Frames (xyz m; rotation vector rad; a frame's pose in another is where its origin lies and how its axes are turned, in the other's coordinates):
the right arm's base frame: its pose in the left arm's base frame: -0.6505 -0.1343 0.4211 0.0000 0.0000 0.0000
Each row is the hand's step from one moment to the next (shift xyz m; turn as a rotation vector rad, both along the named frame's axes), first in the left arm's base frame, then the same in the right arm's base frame.
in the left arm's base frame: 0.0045 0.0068 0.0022 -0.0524 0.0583 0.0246
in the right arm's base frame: 0.0045 0.0068 0.0022 -0.0524 0.0583 0.0246
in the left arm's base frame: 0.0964 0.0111 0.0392 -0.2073 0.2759 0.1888
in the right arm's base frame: 0.0964 0.0111 0.0392 -0.2073 0.2759 0.1888
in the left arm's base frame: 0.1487 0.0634 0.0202 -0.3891 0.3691 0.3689
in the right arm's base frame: 0.1487 0.0634 0.0202 -0.3891 0.3691 0.3689
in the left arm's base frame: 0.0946 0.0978 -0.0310 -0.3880 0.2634 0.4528
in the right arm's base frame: 0.0946 0.0978 -0.0310 -0.3880 0.2634 0.4528
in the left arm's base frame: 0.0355 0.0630 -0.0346 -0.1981 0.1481 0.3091
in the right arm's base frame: 0.0355 0.0630 -0.0346 -0.1981 0.1481 0.3091
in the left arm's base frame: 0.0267 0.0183 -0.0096 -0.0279 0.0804 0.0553
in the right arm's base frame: 0.0267 0.0183 -0.0096 -0.0279 0.0804 0.0553
